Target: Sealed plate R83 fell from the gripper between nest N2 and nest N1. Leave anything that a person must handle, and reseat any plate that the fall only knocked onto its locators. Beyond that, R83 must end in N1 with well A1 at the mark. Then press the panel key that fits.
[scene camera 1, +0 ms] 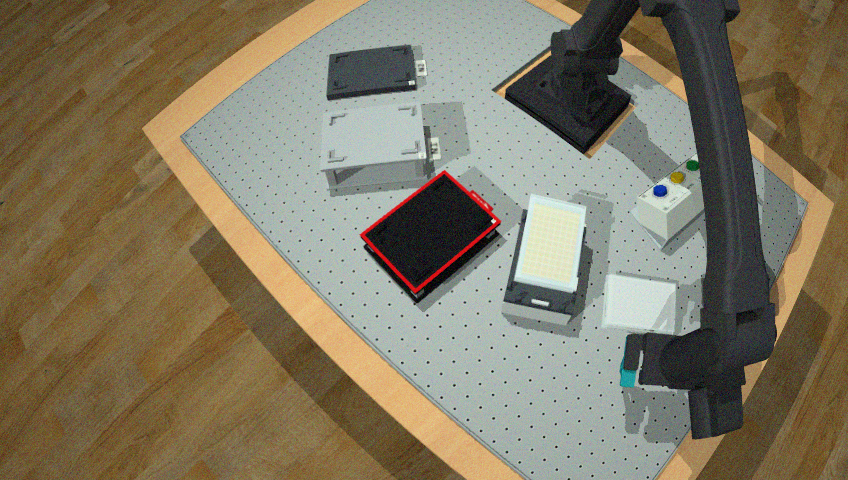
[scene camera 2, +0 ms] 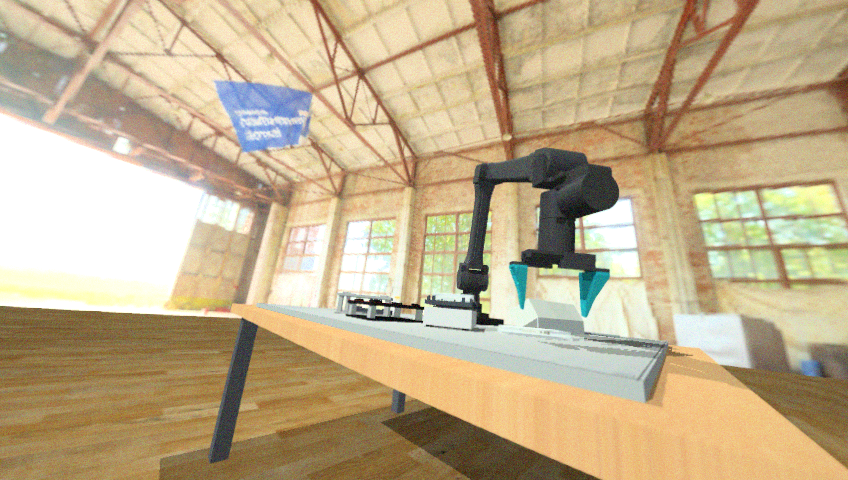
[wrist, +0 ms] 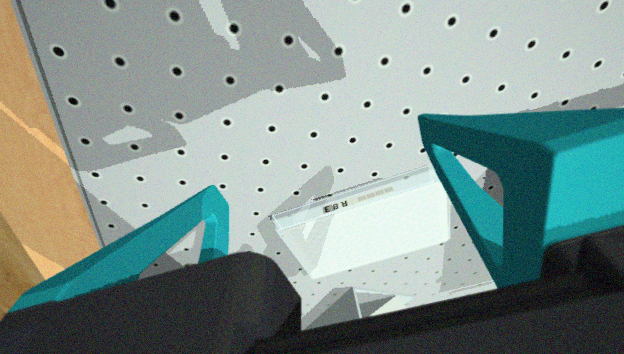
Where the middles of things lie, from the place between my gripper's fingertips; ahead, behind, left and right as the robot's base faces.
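From my hand, the black plate with red rim (scene camera 1: 434, 229) is 2 cm ahead and 39 cm to the right, and 1 cm below. The well plate R83 (scene camera 1: 632, 304), I see, is 7 cm to the right of my hand and 9 cm behind it, and it sits 4 cm below it.
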